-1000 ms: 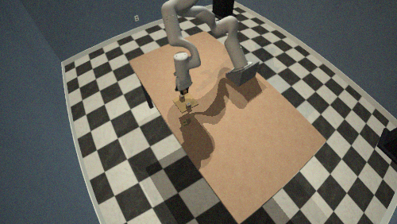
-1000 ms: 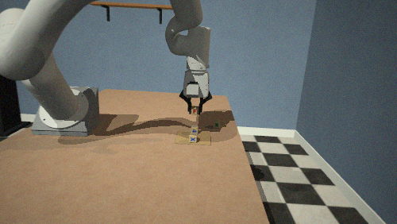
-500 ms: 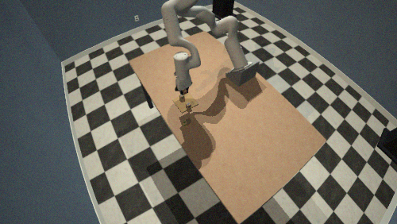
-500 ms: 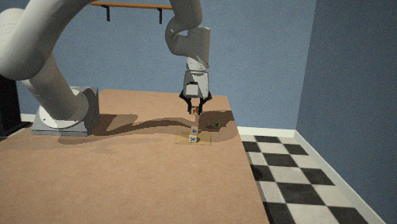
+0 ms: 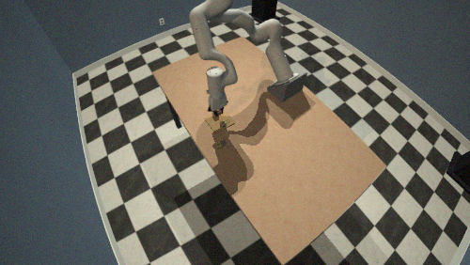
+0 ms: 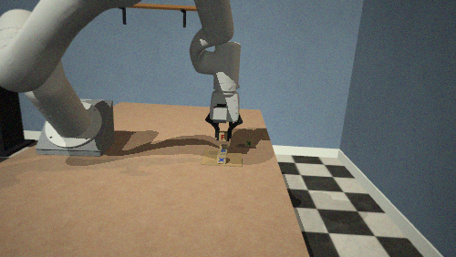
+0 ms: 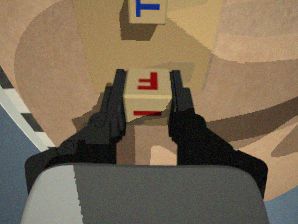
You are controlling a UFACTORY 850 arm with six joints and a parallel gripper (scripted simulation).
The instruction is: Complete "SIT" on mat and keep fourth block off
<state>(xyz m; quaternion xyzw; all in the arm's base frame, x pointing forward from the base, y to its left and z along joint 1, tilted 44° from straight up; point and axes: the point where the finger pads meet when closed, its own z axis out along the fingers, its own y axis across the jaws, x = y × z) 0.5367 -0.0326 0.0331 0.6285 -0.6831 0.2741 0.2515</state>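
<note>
My hand is 9 cm above the tan mat.
</note>
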